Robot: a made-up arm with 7 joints. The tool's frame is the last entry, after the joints. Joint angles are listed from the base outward.
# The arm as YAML. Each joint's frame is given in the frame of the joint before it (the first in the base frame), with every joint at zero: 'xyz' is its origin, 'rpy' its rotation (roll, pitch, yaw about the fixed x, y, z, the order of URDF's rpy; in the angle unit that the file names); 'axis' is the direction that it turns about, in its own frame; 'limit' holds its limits. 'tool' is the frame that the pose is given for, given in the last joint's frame.
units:
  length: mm
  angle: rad
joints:
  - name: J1
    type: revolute
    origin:
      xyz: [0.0, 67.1, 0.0]
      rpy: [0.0, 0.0, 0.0]
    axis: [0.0, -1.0, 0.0]
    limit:
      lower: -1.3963
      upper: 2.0
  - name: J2
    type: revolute
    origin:
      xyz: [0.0, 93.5, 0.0]
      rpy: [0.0, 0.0, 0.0]
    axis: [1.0, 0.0, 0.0]
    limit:
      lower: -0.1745
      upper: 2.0
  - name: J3
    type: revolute
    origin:
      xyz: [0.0, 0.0, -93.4]
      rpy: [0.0, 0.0, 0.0]
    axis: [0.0, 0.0, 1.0]
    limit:
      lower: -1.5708
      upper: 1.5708
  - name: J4
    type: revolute
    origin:
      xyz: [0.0, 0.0, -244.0]
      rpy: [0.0, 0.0, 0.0]
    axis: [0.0, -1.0, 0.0]
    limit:
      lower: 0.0
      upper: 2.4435
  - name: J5
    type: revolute
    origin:
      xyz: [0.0, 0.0, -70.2]
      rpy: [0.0, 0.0, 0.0]
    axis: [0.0, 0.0, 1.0]
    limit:
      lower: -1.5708
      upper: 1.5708
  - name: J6
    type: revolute
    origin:
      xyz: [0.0, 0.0, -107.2]
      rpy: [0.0, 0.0, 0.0]
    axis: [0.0, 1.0, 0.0]
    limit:
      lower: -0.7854
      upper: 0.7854
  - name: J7
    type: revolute
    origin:
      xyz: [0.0, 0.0, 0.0]
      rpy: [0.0, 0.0, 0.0]
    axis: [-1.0, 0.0, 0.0]
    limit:
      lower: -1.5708
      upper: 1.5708
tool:
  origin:
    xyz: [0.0, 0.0, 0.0]
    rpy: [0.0, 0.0, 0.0]
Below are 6 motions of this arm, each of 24 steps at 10 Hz.
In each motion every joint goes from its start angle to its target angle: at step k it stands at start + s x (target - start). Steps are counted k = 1, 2, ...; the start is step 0. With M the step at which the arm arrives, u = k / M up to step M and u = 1 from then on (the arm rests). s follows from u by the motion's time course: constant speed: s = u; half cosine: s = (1 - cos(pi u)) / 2; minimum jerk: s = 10 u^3 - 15 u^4 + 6 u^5.
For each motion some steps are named. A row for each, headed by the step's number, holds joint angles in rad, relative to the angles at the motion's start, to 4 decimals.
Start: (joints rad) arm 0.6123 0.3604 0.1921 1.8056 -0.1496 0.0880 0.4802
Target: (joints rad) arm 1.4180 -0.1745 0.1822 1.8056 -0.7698 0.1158 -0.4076
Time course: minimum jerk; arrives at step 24
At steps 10, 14, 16, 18, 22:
10: 0.2793 -0.1854 -0.0034 0.0000 -0.2150 0.0096 -0.3077
14: 0.5264 -0.3495 -0.0065 0.0000 -0.4052 0.0182 -0.5801
16: 0.6366 -0.4226 -0.0078 0.0000 -0.4900 0.0220 -0.7015
18: 0.7223 -0.4795 -0.0089 0.0000 -0.5560 0.0249 -0.7959
22: 0.8016 -0.5322 -0.0098 0.0000 -0.6170 0.0277 -0.8833

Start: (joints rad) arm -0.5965 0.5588 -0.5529 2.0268 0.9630 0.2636 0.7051
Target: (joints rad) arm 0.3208 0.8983 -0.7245 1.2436 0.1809 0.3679 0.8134
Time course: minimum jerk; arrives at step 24
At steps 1, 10, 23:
1: 0.0006 0.0002 -0.0001 -0.0005 -0.0005 0.0001 0.0001
10: 0.3180 0.1177 -0.0595 -0.2715 -0.2711 0.0362 0.0375
23: 0.9167 0.3393 -0.1715 -0.7827 -0.7816 0.1042 0.1082

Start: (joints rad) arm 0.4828 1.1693 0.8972 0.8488 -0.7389 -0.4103 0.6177
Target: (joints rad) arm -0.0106 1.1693 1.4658 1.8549 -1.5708 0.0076 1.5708
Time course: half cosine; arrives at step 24
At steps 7, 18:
7: -0.0965 0.0000 0.1112 0.1968 -0.1627 0.0817 0.1864
18: -0.4211 0.0000 0.4853 0.8588 -0.7101 0.3567 0.8135

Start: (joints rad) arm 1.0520 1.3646 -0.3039 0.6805 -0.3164 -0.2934 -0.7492
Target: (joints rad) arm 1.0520 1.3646 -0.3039 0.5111 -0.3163 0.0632 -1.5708
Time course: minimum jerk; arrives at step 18
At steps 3, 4, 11, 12, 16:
3: 0.0000 0.0000 0.0000 -0.0060 0.0000 0.0127 -0.0292
4: 0.0000 0.0000 0.0000 -0.0129 0.0000 0.0272 -0.0628
11: 0.0000 0.0000 0.0000 -0.1188 0.0001 0.2502 -0.5764
12: 0.0000 0.0000 0.0000 -0.1338 0.0001 0.2818 -0.6492
16: 0.0000 0.0000 0.0000 -0.1674 0.0001 0.3525 -0.8121

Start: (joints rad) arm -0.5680 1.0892 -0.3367 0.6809 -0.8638 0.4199 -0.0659
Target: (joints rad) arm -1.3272 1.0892 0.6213 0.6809 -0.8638 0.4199 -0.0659
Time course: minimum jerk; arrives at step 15
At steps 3, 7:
3: -0.0440 0.0000 0.0555 0.0000 0.0000 0.0000 0.0000
7: -0.3323 0.0000 0.4193 0.0000 0.0000 0.0000 0.0000

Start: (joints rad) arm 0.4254 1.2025 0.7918 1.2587 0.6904 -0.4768 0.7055
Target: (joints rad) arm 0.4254 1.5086 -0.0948 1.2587 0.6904 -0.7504 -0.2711
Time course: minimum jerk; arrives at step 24
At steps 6, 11, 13, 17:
6: 0.0000 0.0317 -0.0918 0.0000 0.0000 -0.0283 -0.1011
11: 0.0000 0.1292 -0.3744 0.0000 0.0000 -0.1155 -0.4124
13: 0.0000 0.1769 -0.5122 0.0000 0.0000 -0.1581 -0.5642
17: 0.0000 0.2595 -0.7516 0.0000 0.0000 -0.2319 -0.8279

